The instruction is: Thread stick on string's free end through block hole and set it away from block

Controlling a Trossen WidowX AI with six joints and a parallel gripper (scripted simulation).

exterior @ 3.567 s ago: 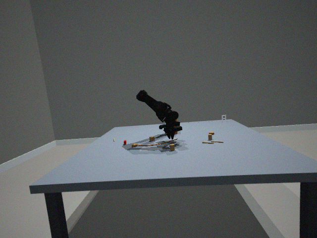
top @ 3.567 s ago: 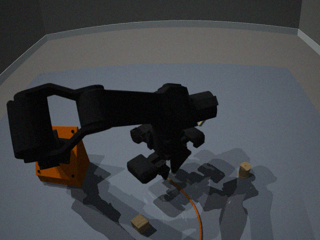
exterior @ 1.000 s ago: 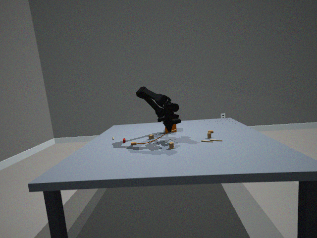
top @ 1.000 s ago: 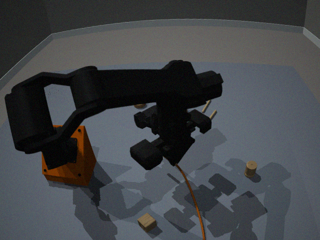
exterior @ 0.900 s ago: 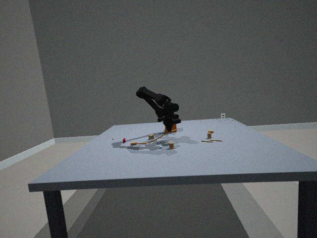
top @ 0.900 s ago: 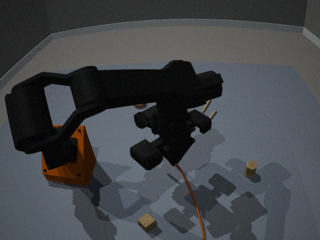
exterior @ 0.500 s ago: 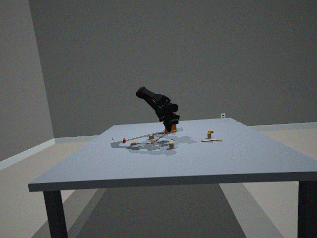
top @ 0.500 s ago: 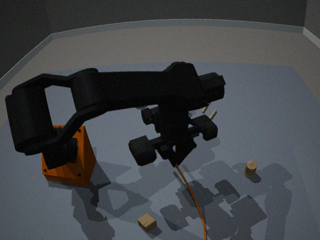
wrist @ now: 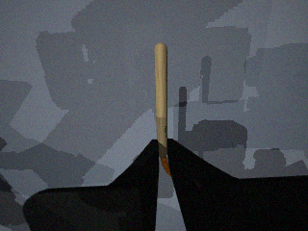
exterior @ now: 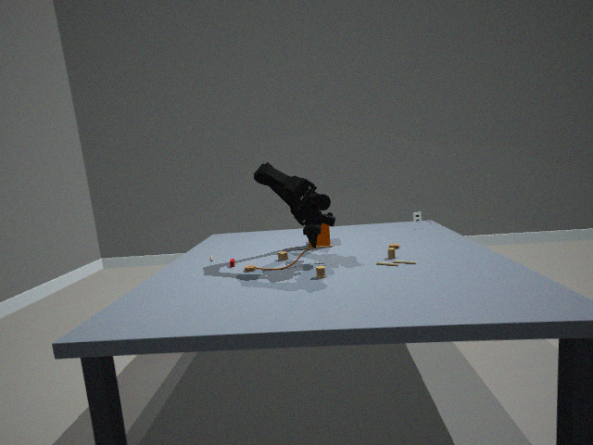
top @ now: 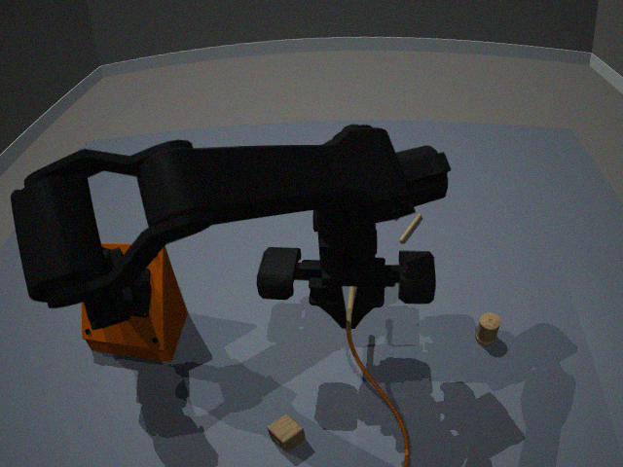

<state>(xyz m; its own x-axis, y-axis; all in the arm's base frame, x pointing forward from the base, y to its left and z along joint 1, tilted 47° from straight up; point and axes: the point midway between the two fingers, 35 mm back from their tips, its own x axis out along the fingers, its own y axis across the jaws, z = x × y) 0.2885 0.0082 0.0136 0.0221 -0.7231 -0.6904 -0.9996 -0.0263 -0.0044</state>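
My gripper tip is 10 mm to the right of the thin wooden stick. The rest, counted from my gripper tip: wooden block 60 mm behind, 140 mm to the right, 40 mm below; round wooden button 70 mm ahead, 240 mm to the right, 50 mm below; red piece 330 mm to the right, 40 mm below.
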